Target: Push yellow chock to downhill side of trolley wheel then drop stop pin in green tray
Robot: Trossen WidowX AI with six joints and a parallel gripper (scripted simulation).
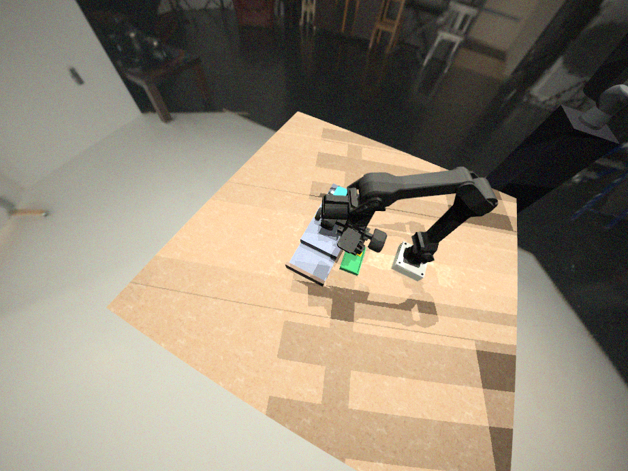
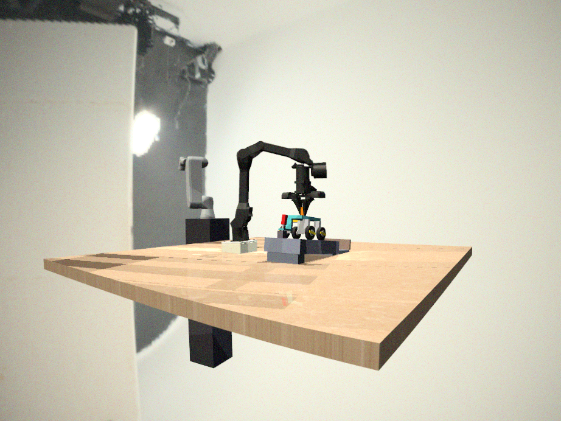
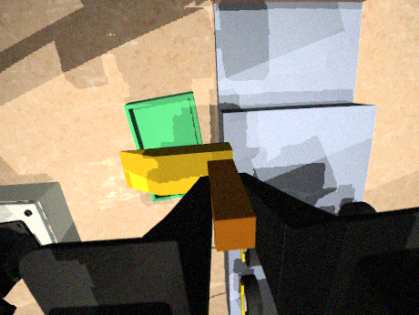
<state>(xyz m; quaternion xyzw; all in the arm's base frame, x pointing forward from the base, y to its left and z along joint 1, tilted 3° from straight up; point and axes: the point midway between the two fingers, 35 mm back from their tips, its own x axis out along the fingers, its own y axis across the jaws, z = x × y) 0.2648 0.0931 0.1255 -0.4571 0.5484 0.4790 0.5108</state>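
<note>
My gripper tip is now 20 mm past the yellow chock and 10 mm above it. The rest, counted from my gripper tip: green tray 160 mm below, 50 mm behind, 30 mm to the right; dark ramp lip 120 mm below, 100 mm to the left, 100 mm ahead; trolley 150 mm to the right, 70 mm ahead, 40 mm below.
</note>
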